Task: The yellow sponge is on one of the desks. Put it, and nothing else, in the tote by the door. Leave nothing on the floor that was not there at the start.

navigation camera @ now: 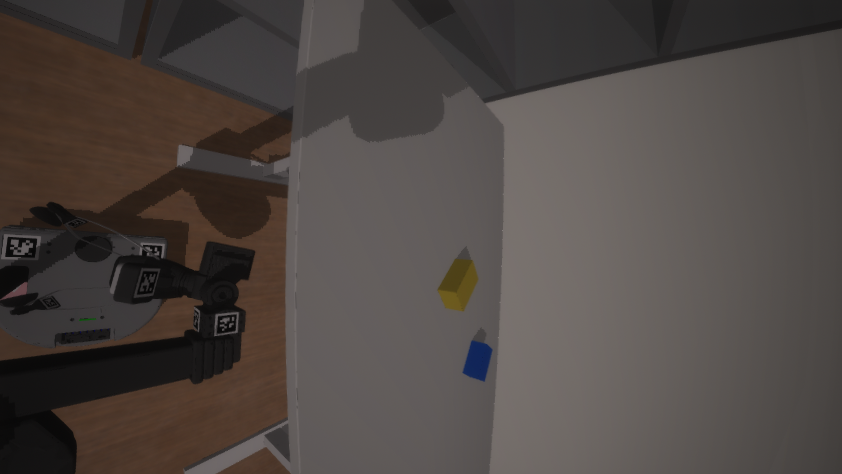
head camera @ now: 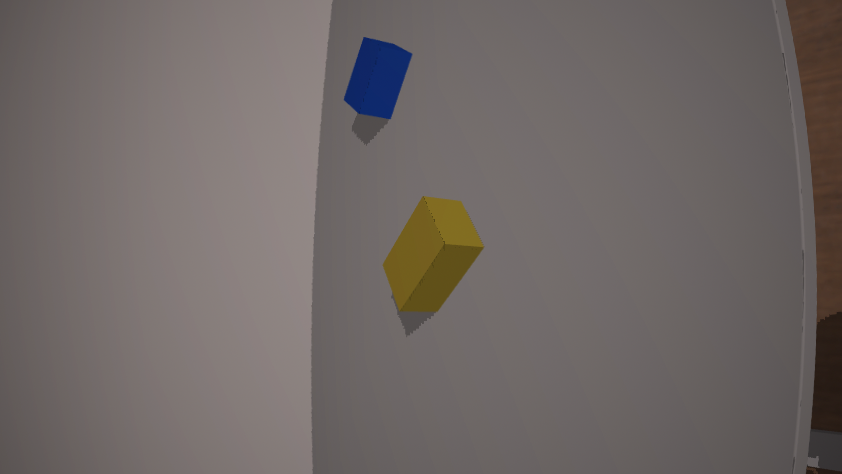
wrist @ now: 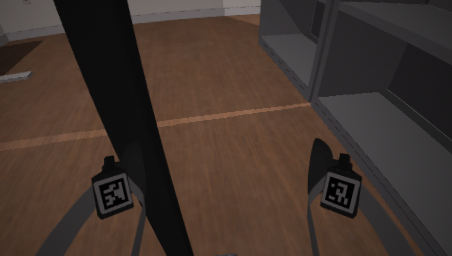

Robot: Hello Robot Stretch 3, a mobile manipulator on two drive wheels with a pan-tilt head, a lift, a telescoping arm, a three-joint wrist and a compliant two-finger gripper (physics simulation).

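Frame: origin at the robot's base, x left, y ahead, z down, level; millimetres.
Seen in the pictures: gripper, fingertip midpoint: (navigation camera: 17,254) (wrist: 226,159); robot's base at its link origin: (navigation camera: 94,247).
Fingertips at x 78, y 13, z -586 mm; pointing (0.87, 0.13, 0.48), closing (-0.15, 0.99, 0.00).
Observation:
Offsets run from my fingertips to a thing's middle. "spot": to the spot under its first point. Level surfaces: height alone.
The yellow sponge @[dx -636, dy -16, dz -387 mm] (head camera: 433,259) (navigation camera: 458,283) lies on the grey desk top @[dz -365 mm] (head camera: 618,235) (navigation camera: 365,235), towards its wall side. My gripper (navigation camera: 36,257) (wrist: 226,159) is open, with nothing between the fingers. In the navigation view it is off the desk's front edge, above my base, and points away from the desk. The sponge does not show in the wrist view. The tote by the door does not show in these views.
A blue block @[dx -789, dy -240, dz -387 mm] (head camera: 380,79) (navigation camera: 477,360) lies near the sponge, by the wall. A dark post (wrist: 117,95) stands beyond the left finger in the wrist view. Grey shelving (wrist: 321,55) stands at the right there. A white desk foot @[spot: dx -422, dy +350, dz +561 mm] (navigation camera: 226,163) rests on the wooden floor.

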